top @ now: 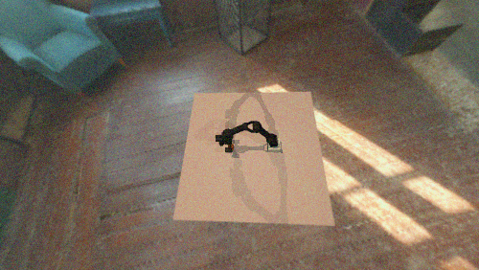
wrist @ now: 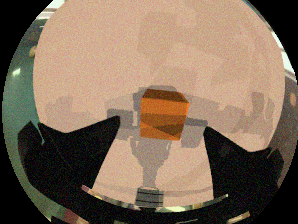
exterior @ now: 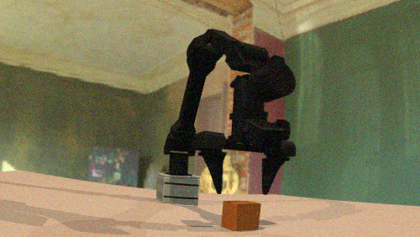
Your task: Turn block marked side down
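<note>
The orange block is 40 mm below my gripper tip and 20 mm behind it.
</note>
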